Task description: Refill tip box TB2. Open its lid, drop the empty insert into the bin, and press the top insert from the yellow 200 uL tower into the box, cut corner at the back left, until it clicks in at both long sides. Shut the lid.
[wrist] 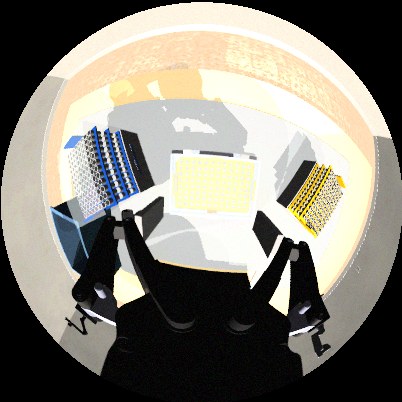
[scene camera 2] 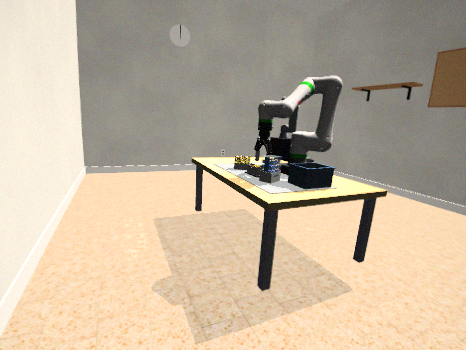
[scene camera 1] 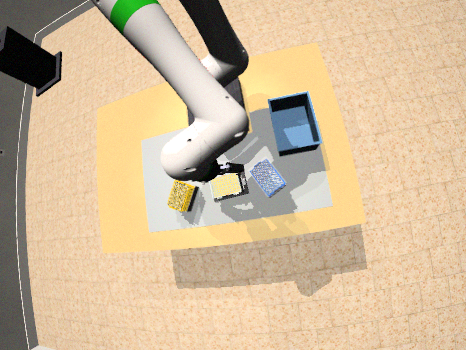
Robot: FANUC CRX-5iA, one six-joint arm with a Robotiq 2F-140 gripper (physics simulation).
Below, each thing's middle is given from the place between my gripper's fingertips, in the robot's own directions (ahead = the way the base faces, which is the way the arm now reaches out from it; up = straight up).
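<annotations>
Relative to the blue bin (scene camera 1: 296,130), my hand is 330 mm to the right, 110 mm past and 20 mm above.
</annotations>
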